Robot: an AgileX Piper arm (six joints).
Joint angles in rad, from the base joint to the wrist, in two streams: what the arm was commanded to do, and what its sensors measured. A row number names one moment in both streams.
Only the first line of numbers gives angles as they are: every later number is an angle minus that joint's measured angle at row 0.
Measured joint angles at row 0: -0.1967 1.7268 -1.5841 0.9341 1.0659 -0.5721
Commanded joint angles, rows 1 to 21: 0.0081 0.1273 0.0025 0.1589 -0.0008 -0.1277; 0.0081 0.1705 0.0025 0.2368 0.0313 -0.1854; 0.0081 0.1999 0.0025 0.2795 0.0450 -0.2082; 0.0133 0.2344 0.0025 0.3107 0.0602 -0.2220; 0.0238 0.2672 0.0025 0.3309 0.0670 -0.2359; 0.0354 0.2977 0.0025 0.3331 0.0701 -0.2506; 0.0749 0.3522 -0.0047 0.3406 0.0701 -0.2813; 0.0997 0.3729 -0.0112 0.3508 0.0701 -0.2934; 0.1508 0.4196 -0.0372 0.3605 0.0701 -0.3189; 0.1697 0.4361 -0.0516 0.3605 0.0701 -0.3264; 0.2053 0.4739 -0.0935 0.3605 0.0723 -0.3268; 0.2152 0.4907 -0.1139 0.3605 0.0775 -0.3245; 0.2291 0.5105 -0.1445 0.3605 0.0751 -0.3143; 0.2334 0.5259 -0.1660 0.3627 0.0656 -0.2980; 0.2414 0.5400 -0.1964 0.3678 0.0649 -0.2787; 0.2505 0.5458 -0.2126 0.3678 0.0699 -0.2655; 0.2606 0.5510 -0.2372 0.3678 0.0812 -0.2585; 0.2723 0.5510 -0.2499 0.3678 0.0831 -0.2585; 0.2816 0.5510 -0.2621 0.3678 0.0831 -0.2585; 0.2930 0.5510 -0.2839 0.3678 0.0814 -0.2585; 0.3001 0.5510 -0.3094 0.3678 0.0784 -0.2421
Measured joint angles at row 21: 0.2658 0.5562 -0.2378 0.3578 0.0678 -0.2616
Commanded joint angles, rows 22 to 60: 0.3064 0.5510 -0.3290 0.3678 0.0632 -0.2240; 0.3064 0.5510 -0.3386 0.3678 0.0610 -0.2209; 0.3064 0.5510 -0.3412 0.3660 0.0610 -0.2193; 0.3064 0.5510 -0.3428 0.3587 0.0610 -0.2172; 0.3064 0.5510 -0.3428 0.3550 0.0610 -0.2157; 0.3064 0.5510 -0.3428 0.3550 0.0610 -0.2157; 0.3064 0.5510 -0.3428 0.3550 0.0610 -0.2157; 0.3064 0.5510 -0.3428 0.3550 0.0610 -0.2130; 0.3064 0.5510 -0.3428 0.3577 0.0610 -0.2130; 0.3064 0.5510 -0.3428 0.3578 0.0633 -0.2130; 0.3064 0.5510 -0.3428 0.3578 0.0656 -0.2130; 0.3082 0.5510 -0.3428 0.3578 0.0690 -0.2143; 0.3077 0.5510 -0.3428 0.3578 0.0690 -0.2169; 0.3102 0.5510 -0.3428 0.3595 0.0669 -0.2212; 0.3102 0.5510 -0.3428 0.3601 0.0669 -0.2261; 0.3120 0.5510 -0.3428 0.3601 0.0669 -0.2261; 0.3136 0.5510 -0.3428 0.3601 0.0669 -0.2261; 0.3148 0.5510 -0.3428 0.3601 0.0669 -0.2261; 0.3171 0.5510 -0.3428 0.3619 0.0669 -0.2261; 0.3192 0.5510 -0.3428 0.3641 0.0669 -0.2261; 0.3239 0.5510 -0.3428 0.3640 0.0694 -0.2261; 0.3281 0.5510 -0.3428 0.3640 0.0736 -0.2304; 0.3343 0.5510 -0.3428 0.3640 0.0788 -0.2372; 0.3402 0.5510 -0.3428 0.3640 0.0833 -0.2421; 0.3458 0.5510 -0.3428 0.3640 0.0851 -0.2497; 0.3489 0.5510 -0.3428 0.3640 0.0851 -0.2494; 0.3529 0.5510 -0.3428 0.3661 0.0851 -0.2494; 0.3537 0.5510 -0.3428 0.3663 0.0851 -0.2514; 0.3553 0.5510 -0.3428 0.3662 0.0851 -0.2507; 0.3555 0.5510 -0.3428 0.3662 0.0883 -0.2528; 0.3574 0.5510 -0.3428 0.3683 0.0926 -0.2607; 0.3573 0.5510 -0.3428 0.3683 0.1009 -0.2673; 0.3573 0.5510 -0.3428 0.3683 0.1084 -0.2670; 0.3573 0.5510 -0.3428 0.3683 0.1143 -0.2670; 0.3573 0.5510 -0.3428 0.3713 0.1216 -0.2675; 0.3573 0.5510 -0.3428 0.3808 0.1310 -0.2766; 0.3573 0.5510 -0.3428 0.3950 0.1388 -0.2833; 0.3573 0.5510 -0.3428 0.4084 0.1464 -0.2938; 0.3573 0.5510 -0.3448 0.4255 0.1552 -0.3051
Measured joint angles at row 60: 0.3404 0.5575 -0.3372 0.3850 0.0829 -0.2474
